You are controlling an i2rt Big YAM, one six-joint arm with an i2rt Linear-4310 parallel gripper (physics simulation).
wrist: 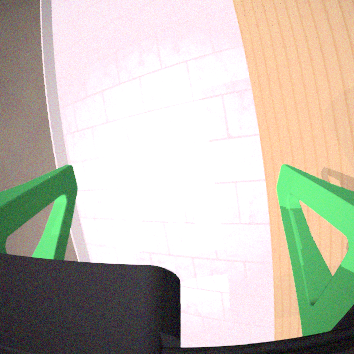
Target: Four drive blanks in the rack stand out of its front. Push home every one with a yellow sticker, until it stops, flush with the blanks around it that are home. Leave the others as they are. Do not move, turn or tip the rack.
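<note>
My gripper (176, 175) is open, its two green fingers standing wide apart at the left and right of the wrist view, with nothing between them. The black gripper body fills the lower left and the bottom edge. The rack, its drive blanks and the yellow stickers do not show in this view, so I cannot tell how the blanks stand.
A white, brick-patterned wall (165, 150) fills the middle, brightly lit. A grey edge strip (52, 100) borders it at the left, with a brown-grey surface (20, 90) beyond. A light wood-grain surface (300, 75) runs down the right side, with a faint shadow on it.
</note>
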